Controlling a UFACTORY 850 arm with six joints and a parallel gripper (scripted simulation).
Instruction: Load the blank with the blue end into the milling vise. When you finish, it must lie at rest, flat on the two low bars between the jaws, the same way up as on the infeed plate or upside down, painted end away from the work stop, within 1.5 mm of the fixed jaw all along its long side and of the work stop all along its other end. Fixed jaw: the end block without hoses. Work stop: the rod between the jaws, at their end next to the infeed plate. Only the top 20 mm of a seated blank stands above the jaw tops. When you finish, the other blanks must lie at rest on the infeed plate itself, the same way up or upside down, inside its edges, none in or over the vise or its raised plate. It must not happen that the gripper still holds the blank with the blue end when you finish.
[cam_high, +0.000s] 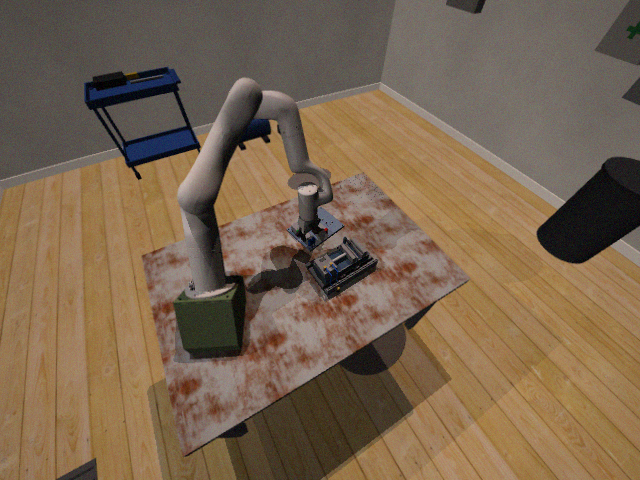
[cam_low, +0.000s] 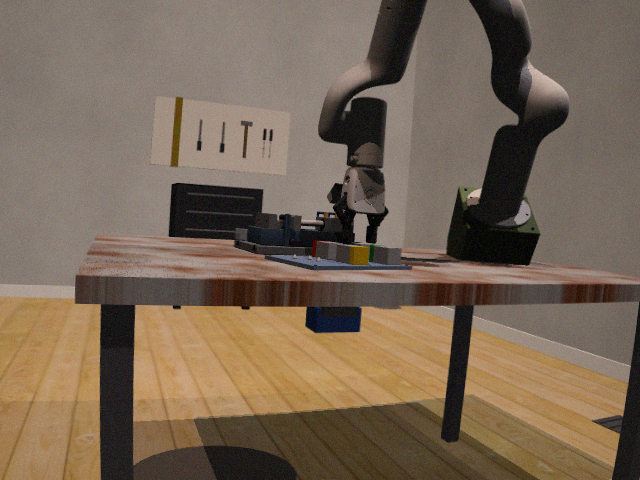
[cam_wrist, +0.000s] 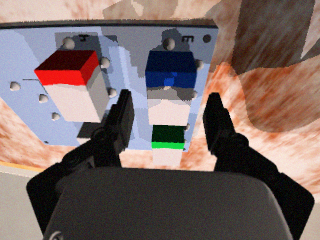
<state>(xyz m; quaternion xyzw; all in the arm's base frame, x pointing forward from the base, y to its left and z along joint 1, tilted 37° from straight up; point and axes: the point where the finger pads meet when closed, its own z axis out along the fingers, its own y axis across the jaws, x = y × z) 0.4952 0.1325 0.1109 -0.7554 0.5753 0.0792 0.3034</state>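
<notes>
The blue-ended blank is 3 cm below my hand. The rest, counted from my hand: green-ended blank 3 cm behind, 8 cm to the left, 3 cm below; red-ended blank 8 cm ahead, 3 cm to the left, 3 cm below; light blue infeed plate 7 cm ahead, 7 cm to the left, 6 cm below.
</notes>
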